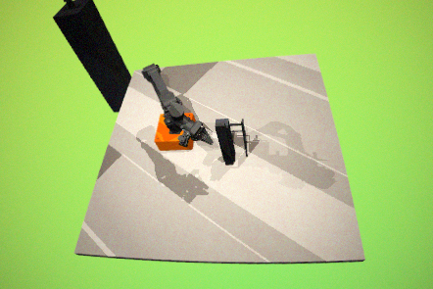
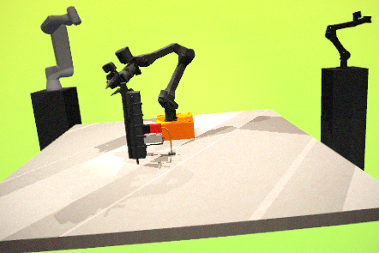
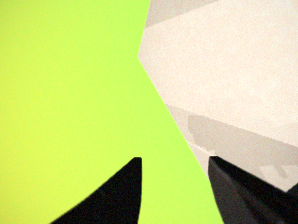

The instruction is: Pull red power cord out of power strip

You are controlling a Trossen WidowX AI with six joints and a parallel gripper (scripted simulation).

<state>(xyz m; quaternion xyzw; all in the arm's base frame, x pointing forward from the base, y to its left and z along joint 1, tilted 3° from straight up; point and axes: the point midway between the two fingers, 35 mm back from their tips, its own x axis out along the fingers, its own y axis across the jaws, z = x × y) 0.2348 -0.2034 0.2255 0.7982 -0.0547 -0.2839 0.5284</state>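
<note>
Now: gripper tip 170 mm to the right of the red plug, 160 mm above it and 20 mm short of it.
</note>
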